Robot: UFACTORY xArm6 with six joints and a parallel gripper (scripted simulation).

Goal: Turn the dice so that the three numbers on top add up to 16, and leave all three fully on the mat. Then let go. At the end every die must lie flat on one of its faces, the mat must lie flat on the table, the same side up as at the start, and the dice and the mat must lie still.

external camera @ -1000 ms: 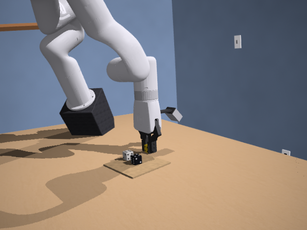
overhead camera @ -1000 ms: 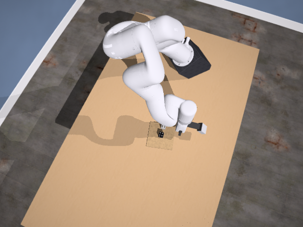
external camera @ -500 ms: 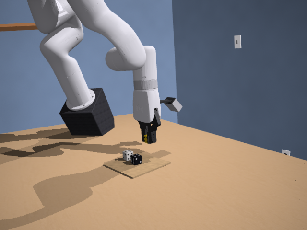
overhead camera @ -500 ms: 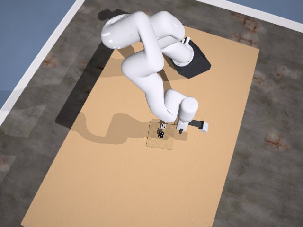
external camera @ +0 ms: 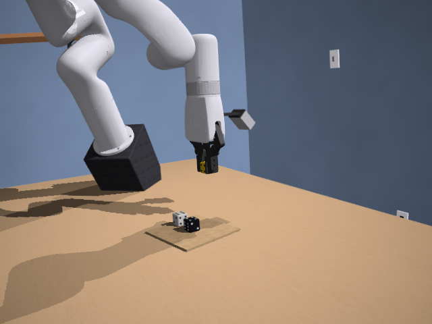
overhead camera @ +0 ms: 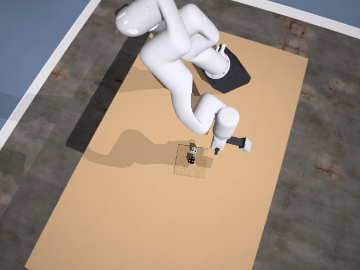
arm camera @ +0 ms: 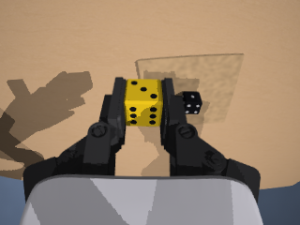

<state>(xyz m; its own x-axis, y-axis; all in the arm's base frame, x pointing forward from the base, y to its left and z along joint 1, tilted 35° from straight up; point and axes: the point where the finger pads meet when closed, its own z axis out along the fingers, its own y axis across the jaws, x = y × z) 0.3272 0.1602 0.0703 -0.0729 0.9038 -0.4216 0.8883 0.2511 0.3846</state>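
My gripper is now 10 cm above the black die, 9 cm to the left of it and 8 cm short of it. Round my hand: tan mat (12 cm below, 9 cm to the right, 8 cm ahead); then yellow die (1 cm below); then white die (10 cm below, 9 cm to the right, 3 cm ahead).
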